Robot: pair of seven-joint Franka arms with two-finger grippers.
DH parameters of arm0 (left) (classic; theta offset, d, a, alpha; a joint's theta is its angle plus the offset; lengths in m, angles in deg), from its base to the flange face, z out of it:
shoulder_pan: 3.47 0.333 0 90
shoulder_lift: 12.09 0 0 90
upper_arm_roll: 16.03 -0.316 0.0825 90
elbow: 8.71 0 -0.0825 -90
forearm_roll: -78.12 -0.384 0 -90
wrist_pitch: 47.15 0 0.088 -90
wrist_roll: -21.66 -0.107 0 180
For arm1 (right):
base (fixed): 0 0 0 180
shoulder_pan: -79.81 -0.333 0 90
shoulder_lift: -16.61 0 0 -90
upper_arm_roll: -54.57 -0.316 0.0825 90
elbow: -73.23 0 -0.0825 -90
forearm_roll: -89.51 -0.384 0 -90
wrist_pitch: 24.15 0 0.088 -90
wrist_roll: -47.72 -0.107 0 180
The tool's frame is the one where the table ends.
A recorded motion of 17 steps. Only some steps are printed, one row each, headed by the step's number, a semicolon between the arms.
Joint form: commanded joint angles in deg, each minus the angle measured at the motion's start. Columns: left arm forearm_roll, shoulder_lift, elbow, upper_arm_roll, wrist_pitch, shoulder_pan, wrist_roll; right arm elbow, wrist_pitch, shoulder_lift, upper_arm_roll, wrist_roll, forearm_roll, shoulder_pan.
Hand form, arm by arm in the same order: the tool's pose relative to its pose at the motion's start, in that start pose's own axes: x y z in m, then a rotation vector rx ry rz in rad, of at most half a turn. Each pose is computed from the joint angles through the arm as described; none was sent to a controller.
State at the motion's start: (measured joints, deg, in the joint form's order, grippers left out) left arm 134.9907 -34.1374 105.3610 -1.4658 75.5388 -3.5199 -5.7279; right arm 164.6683 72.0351 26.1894 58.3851 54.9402 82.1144 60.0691
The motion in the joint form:
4: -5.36 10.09 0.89 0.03 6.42 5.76 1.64; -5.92 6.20 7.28 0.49 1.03 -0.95 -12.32
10: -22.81 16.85 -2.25 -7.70 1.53 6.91 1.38; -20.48 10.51 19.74 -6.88 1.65 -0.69 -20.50
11: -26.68 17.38 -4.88 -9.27 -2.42 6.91 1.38; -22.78 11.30 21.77 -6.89 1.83 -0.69 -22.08
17: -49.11 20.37 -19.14 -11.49 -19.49 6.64 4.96; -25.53 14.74 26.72 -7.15 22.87 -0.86 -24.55
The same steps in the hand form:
4: 0.0057 0.0274 -0.1178 0.1355 0.2484 0.0738; 0.0448 -0.1289 0.0348 -0.0119 0.0595 -0.2189
10: -0.0072 0.0319 -0.2369 0.3993 0.2853 0.2096; 0.0696 -0.3047 0.0736 0.0362 0.1327 -0.4932
11: -0.0095 0.0388 -0.2605 0.4446 0.2549 0.2356; 0.0720 -0.3253 0.0805 0.0406 0.1471 -0.5230
17: -0.0361 0.1083 -0.3577 0.7783 0.1285 0.3055; 0.0807 -0.3585 0.1183 0.0233 0.1721 -0.9259

